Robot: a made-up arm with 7 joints.
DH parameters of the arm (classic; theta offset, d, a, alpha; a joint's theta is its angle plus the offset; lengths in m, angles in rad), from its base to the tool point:
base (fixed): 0 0 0 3.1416
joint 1: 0 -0.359 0 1.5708
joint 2: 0 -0.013 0 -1.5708
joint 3: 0 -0.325 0 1.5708
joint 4: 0 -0.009 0 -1.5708
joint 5: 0 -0.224 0 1.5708
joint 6: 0 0 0 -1.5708
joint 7: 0 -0.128 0 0
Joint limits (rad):
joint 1: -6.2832..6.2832
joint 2: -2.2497..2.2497
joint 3: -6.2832..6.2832
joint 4: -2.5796..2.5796
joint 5: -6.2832..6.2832
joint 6: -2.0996..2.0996
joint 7: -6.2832..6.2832
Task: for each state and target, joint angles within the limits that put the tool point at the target. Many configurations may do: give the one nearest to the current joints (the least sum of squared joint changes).
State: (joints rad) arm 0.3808 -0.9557 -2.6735 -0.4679 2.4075 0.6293 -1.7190
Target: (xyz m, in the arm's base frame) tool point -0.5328 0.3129 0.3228
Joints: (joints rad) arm 0.5352 -1.9253 -2.7489 -0.3187 2.3645 0.8897 -1.7190
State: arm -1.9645 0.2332 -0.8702 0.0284 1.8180 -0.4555 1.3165
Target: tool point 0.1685 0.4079 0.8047
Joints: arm -1.6593 0.9267 -1.2247 -0.7338 1.6942 -0.4777 1.3165
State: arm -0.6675 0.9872 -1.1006 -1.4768 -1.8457 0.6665 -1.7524
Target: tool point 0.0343 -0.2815 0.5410
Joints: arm -0.1135 0.6407 -1.3545 -2.0563 -1.9667 0.4888 -1.7524
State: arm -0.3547 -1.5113 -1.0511 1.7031 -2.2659 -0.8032 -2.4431
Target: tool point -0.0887 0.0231 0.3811
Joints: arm -0.5244 -1.9420 -1.4108 2.4033 -2.9596 -1.3057 -2.4431
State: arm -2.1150 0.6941 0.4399 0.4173 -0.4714 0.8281 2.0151
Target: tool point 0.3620 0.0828 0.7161
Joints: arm -1.1058 0.2567 1.1424 0.9892 -0.2040 0.9363 2.0151
